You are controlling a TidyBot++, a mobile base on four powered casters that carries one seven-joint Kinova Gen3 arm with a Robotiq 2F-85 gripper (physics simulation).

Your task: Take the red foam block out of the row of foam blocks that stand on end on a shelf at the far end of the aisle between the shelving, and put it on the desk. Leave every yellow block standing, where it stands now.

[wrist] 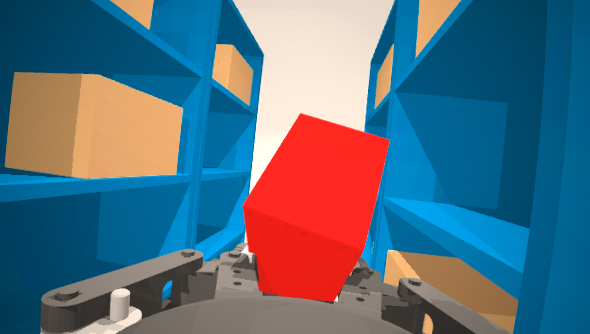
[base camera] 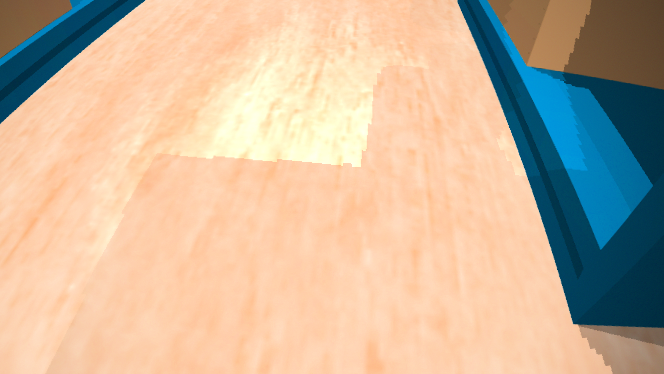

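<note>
The red foam block shows large in the middle of the wrist view, tilted, with its far end standing out beyond the fingers. My gripper is shut on it, with a finger on either side of its near end. The gripper and the block do not show in the base camera view. The yellow blocks, their row and the desk cannot be made out in either view.
Blue shelving stands on the left and on the right, with cardboard boxes on it. The wood floor of the aisle runs between, with a shadow on it. A pale wall shows at the far end.
</note>
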